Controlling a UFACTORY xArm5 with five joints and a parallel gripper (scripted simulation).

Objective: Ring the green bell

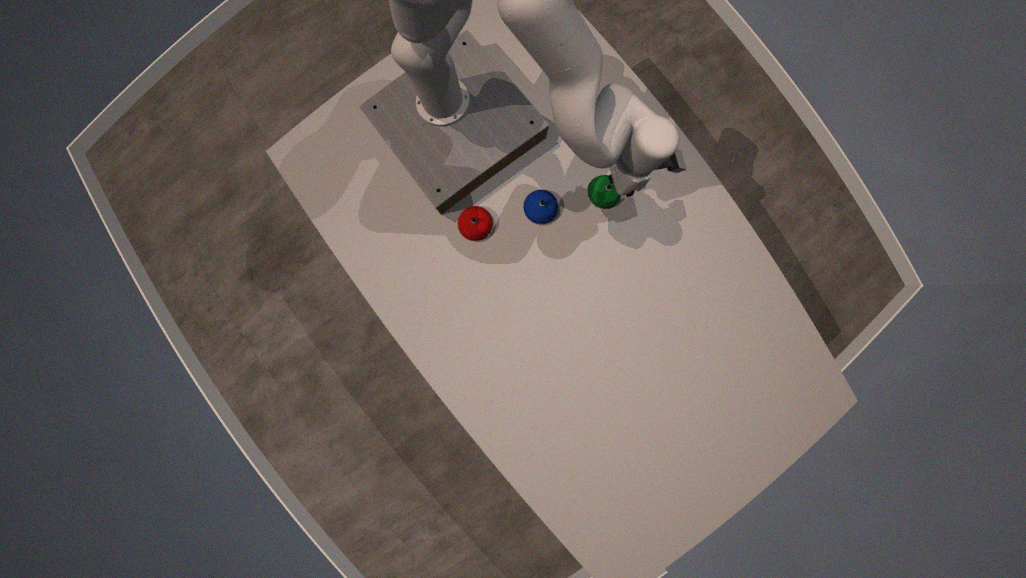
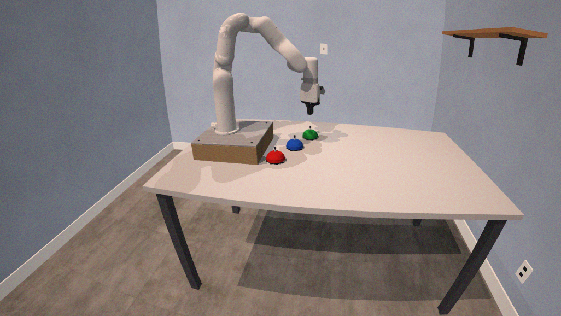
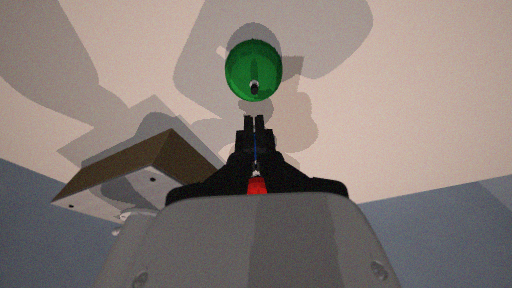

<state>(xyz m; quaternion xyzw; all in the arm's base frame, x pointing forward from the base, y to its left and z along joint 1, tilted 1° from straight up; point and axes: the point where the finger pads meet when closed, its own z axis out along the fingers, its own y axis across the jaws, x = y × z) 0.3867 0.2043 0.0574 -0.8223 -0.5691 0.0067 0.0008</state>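
Now: the green bell 11 cm below my hand. From my hand the other things lie so: blue bell 6 cm behind, 15 cm to the right, 11 cm below; then red bell 11 cm behind, 30 cm to the right, 11 cm below.
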